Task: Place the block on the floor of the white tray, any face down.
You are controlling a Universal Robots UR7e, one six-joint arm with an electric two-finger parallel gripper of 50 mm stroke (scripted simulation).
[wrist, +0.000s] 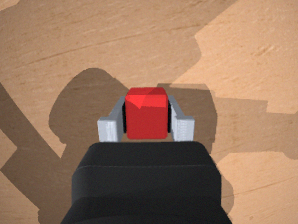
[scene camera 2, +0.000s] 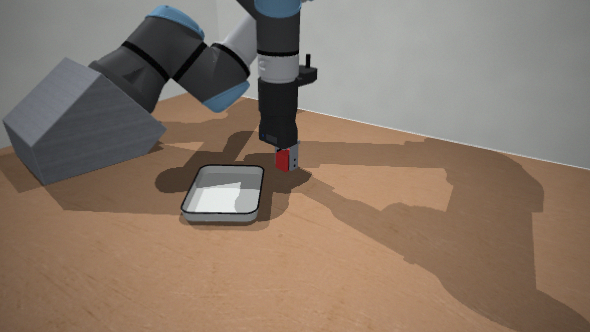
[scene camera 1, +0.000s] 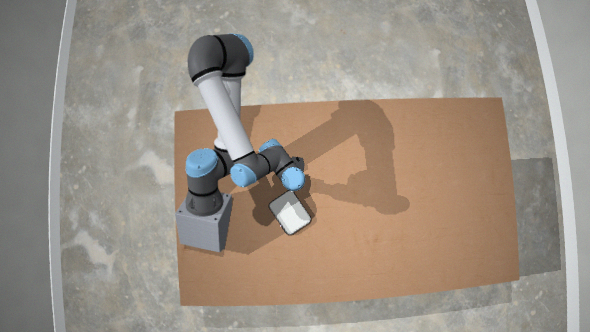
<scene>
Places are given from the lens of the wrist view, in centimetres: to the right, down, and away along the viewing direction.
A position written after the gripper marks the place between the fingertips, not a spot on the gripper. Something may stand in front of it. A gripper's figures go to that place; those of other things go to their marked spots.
gripper (wrist: 147, 107): 0, 0, 17
red block (wrist: 146, 108): 0, 0, 14
</scene>
